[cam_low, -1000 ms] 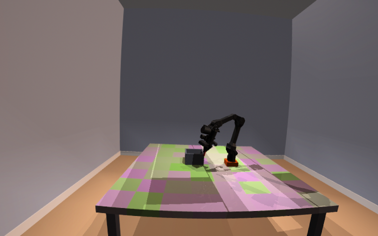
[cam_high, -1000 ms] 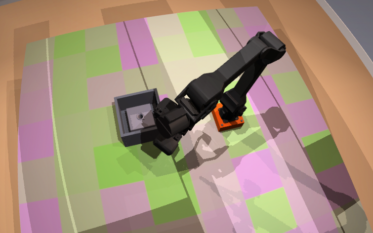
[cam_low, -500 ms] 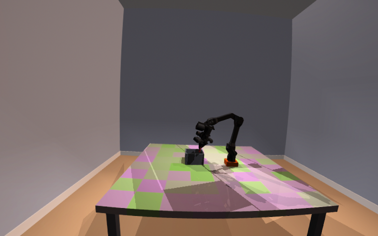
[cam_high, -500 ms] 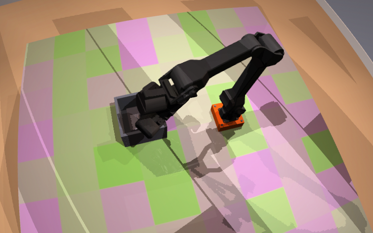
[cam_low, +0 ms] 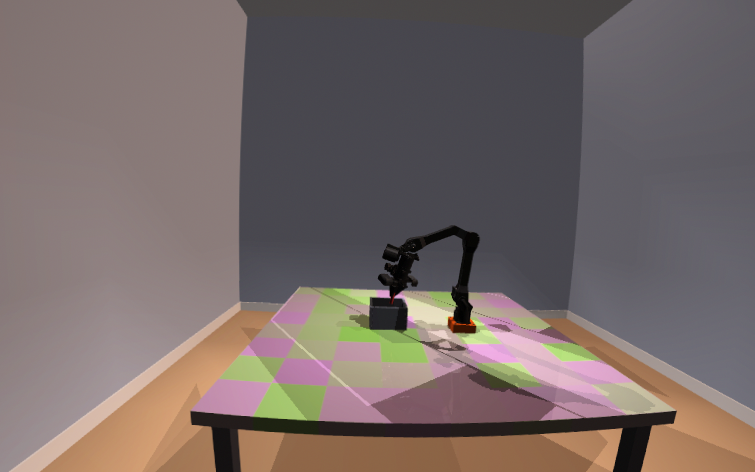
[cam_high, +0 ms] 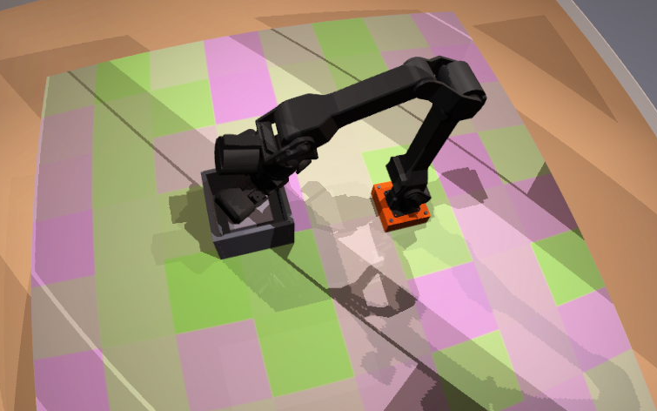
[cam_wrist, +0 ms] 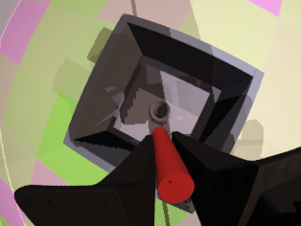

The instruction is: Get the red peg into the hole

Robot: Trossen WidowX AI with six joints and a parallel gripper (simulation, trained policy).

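Now: gripper tip 10 mm below the red peg. From my gripper tip the other things lie so: plate (80 mm below, 20 mm to the right, 10 mm ahead); then dark grey box (100 mm below, 20 mm to the right, 10 mm ahead).
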